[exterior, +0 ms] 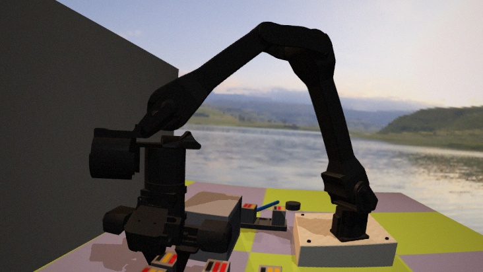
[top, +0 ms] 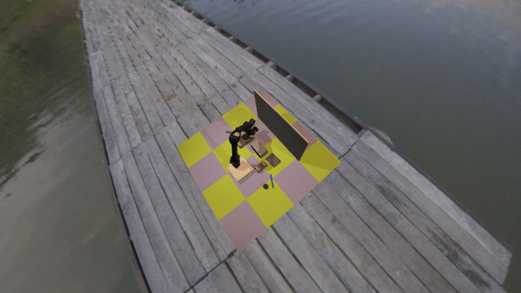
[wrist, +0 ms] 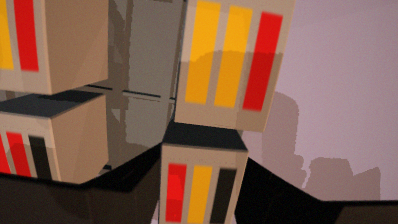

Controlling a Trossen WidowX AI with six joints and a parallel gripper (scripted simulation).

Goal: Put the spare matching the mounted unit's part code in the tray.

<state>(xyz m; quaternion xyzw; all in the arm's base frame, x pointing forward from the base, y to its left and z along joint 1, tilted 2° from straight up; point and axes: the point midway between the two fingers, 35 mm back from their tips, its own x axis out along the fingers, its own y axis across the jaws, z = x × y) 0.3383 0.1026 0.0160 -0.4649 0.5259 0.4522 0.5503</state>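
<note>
Right now my gripper tip is 360 mm to the left of the dark tray, 60 mm past it and 10 mm above it. Also, from my gripper tip: mounted unit (160 mm to the right, 60 mm behind, 30 mm above); then tan spare (20 mm above); then dark wall (230 mm to the right, 210 mm above, 180 mm ahead).
</note>
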